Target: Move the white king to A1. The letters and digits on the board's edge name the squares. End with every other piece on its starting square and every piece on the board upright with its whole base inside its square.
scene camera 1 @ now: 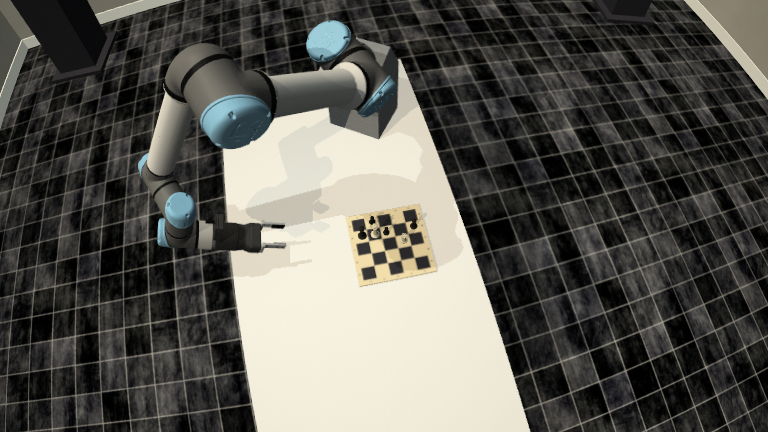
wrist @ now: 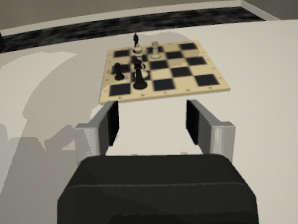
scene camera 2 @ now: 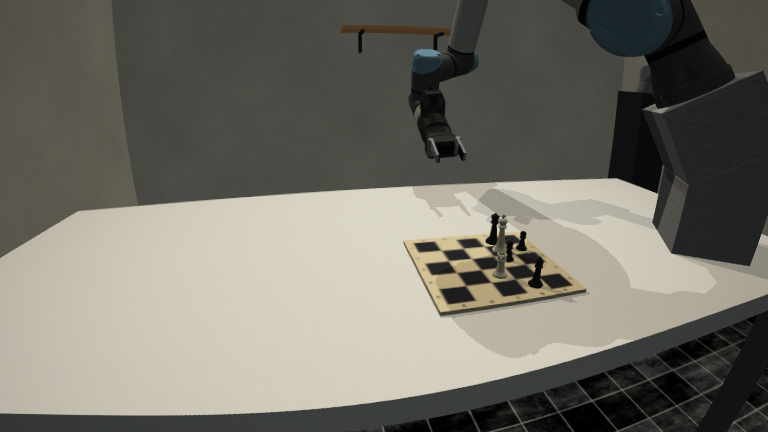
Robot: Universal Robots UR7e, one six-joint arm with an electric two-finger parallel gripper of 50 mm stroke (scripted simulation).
In view: the gripper (scene camera 2: 451,158) and a chessboard (scene camera 2: 457,271).
The chessboard shows as well in scene camera 1 (scene camera 1: 384,259) and in the wrist view (wrist: 184,68). The gripper also shows in scene camera 1 (scene camera 1: 284,235) and in the wrist view (wrist: 152,114).
